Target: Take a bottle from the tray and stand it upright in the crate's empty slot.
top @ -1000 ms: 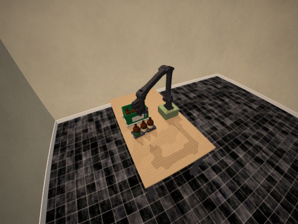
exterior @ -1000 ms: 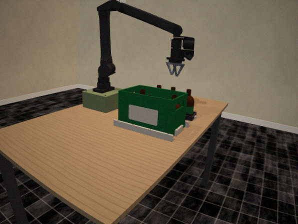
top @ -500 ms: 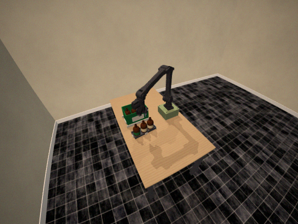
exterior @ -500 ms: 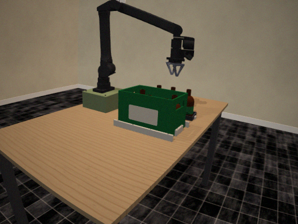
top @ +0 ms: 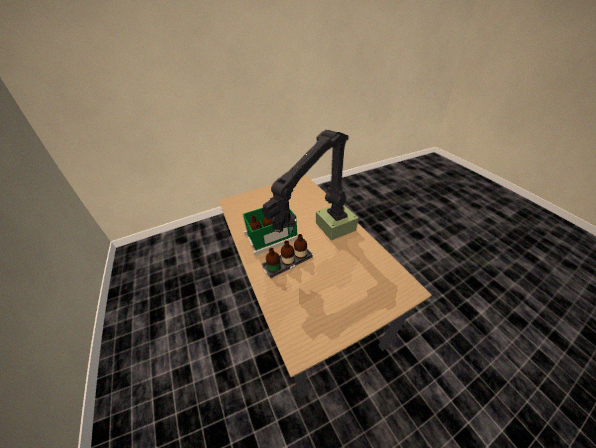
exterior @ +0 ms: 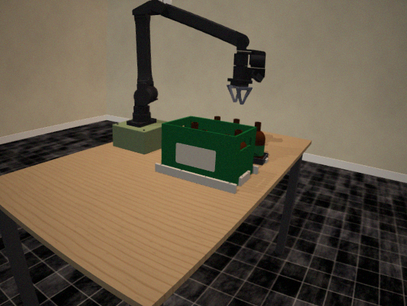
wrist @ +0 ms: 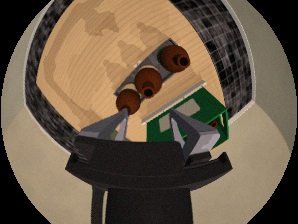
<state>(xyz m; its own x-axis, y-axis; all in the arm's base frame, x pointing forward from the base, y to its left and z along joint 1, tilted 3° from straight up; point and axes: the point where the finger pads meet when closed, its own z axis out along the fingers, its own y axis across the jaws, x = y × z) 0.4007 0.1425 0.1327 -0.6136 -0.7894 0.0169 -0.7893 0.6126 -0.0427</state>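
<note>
Right now the brown bottle is 15 cm below my hand. Also, from my hand: green crate (1 cm ahead, 24 cm to the right, 15 cm below); then dark tray (22 cm below).
</note>
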